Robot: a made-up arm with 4 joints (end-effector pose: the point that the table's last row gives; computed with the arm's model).
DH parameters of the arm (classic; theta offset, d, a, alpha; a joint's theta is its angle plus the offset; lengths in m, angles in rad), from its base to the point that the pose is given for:
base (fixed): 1.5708 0.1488 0 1.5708
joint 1: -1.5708 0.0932 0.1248 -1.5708
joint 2: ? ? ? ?
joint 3: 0 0.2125 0.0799 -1.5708
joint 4: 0 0.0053 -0.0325 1.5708
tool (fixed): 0 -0.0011 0 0
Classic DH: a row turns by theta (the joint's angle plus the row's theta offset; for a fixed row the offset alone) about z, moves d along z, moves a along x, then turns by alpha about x.
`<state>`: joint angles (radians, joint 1 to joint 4).
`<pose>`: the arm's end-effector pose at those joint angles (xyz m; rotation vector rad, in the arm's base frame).
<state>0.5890 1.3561 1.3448 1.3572</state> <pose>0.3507 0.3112 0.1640 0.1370 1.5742 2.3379</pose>
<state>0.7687 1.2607 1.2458 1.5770</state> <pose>0.3566 0.2960 0.2347 -0.1124 1.5190 2.4014</pose>
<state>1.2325 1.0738 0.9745 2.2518</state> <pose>0.3648 0.2116 0.3725 -0.7733 1.4711 2.4654</pose>
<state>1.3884 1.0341 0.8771 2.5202</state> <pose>0.3655 0.1768 0.4015 -1.0394 1.4728 2.4716</pose>
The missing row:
joint 2: -1.5708 0.1959 0.0785 1.5708
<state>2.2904 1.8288 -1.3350 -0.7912</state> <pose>0.2508 0.1078 0.4307 0.7951 0.6504 0.6135</pose>
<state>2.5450 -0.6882 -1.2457 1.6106</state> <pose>0.0218 -0.1758 0.1065 -2.2664 -0.8896 -0.7328</pose>
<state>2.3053 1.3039 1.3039 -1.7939</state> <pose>0.2933 -0.0629 0.4725 -2.6012 0.2474 0.4672</pose>
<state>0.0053 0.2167 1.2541 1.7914</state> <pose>0.2436 0.2787 0.2427 -1.0316 1.6972 1.0349</pose>
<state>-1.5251 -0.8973 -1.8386 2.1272</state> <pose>-0.0586 0.0754 0.0503 0.4787 0.4559 -0.5684</pose>
